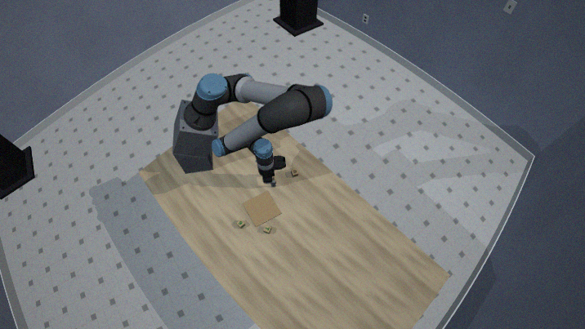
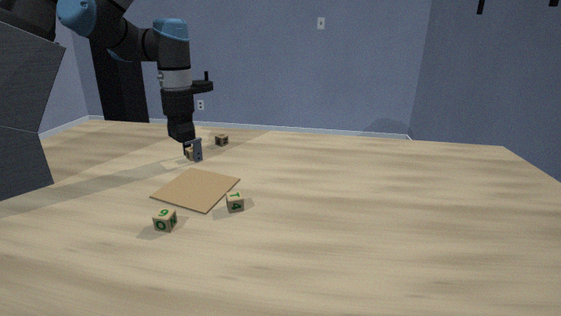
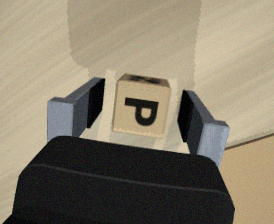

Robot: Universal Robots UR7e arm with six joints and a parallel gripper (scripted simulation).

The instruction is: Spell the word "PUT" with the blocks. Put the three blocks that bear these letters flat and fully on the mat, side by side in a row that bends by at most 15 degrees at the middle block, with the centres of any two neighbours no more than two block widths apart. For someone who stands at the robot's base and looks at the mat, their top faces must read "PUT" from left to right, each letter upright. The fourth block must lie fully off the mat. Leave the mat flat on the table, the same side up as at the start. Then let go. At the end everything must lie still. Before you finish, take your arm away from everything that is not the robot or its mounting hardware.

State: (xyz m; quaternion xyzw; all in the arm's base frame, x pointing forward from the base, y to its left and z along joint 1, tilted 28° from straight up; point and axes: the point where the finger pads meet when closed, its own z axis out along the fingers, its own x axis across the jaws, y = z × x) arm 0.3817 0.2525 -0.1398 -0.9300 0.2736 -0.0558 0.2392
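My gripper is now 1 cm above the P block. The rest, counted from my hand: tan mat: 9 cm ahead, 13 cm to the right, 2 cm below; then U block: 3 cm ahead, 11 cm to the left, 1 cm below; then T block: 20 cm ahead, 17 cm to the right, 1 cm below.
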